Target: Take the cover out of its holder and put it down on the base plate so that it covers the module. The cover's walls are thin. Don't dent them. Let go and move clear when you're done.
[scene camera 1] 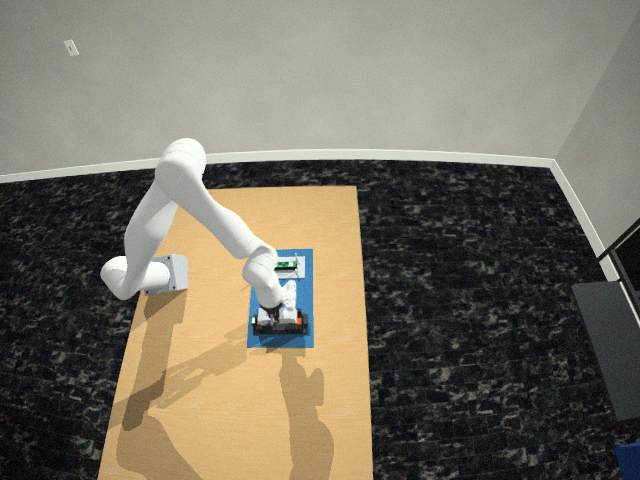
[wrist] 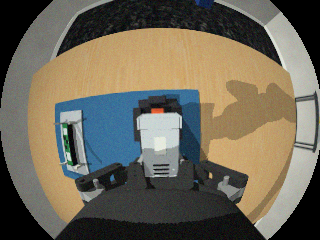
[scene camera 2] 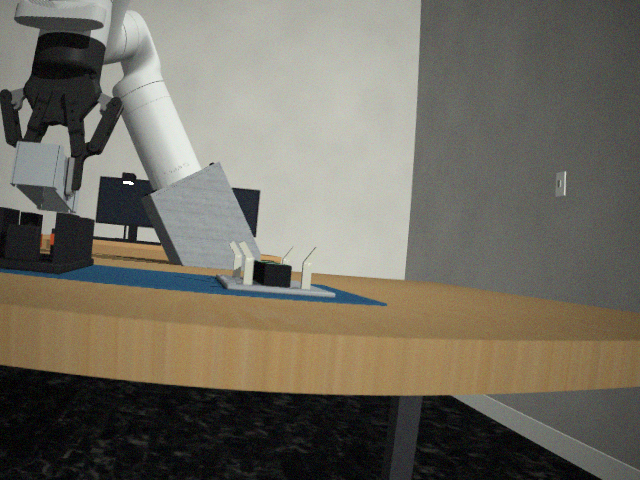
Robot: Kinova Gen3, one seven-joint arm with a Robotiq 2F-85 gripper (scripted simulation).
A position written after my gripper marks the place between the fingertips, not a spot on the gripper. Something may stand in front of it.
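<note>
Cover [wrist: 159,132] visible. My gripper [scene camera 2: 48,194], [wrist: 161,159], visible too.
</note>
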